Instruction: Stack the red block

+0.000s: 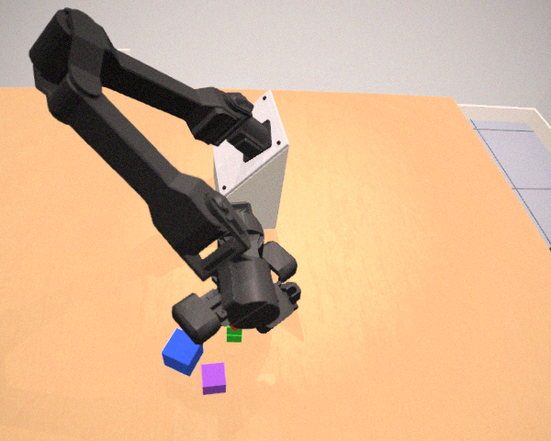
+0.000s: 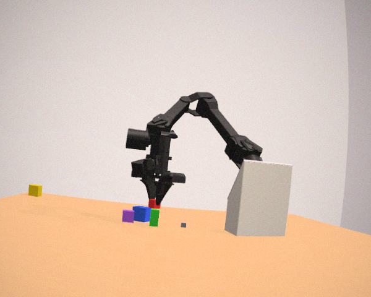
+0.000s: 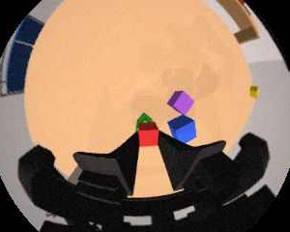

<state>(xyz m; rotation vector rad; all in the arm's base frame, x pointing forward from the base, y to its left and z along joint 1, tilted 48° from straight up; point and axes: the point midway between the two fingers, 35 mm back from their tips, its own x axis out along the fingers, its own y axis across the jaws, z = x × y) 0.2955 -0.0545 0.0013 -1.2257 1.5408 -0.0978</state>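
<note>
Now: the red block right at my gripper tip. Round my gripper tip: purple block (80 mm ahead, 50 mm below, 30 mm to the right); blue block (80 mm to the right, 40 mm below, 40 mm ahead); grey block (90 mm behind, 60 mm below, 20 mm to the right).
</note>
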